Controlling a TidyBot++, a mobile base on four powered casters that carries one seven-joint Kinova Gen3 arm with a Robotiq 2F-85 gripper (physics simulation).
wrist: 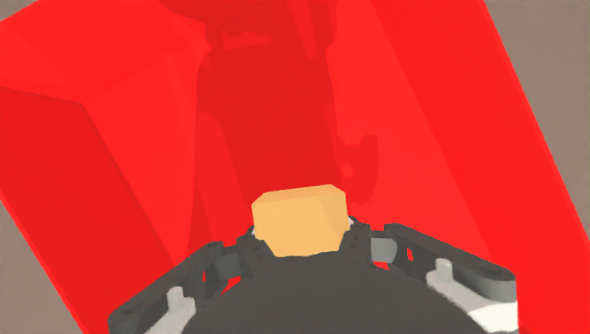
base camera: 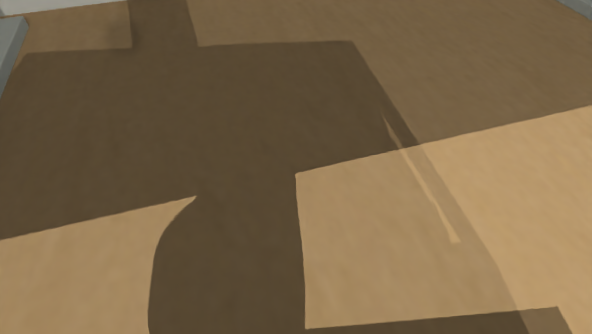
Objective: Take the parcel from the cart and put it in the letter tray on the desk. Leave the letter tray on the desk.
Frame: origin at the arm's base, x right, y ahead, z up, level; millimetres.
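Seen in the pictures: gripper, fingertip midpoint: [wrist: 302,225].
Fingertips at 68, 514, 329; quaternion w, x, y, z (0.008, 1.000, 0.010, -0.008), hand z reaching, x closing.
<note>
A point is followed by its place in that frame, as x, y, z.
The parcel [wrist: 299,217] {67, 536, 377}, a small yellow-orange block with bevelled edges, is between the fingers of my gripper [wrist: 302,225] {68, 514, 329} in the wrist view. My gripper is shut on it. The letter tray [wrist: 505,100] {179, 593, 387}, bright red with sloping walls, lies below them and fills most of the wrist view. The parcel is over the inside of the tray; whether it touches the tray's bottom I cannot tell. The desk [wrist: 555,70] {288, 625, 324} shows as a grey-brown surface on both sides of the tray. The cart cannot be made out in either view.
In the base camera view the tan floor [base camera: 360,240] {90, 309, -397} carries broad dark shadows. A grey slanted piece [base camera: 11,45] {-466, 735, -375} stands at the upper left edge, with a pale surface [base camera: 55,5] {-465, 929, -389} behind it. Another grey edge [base camera: 577,6] {700, 856, -386} shows at the top right corner.
</note>
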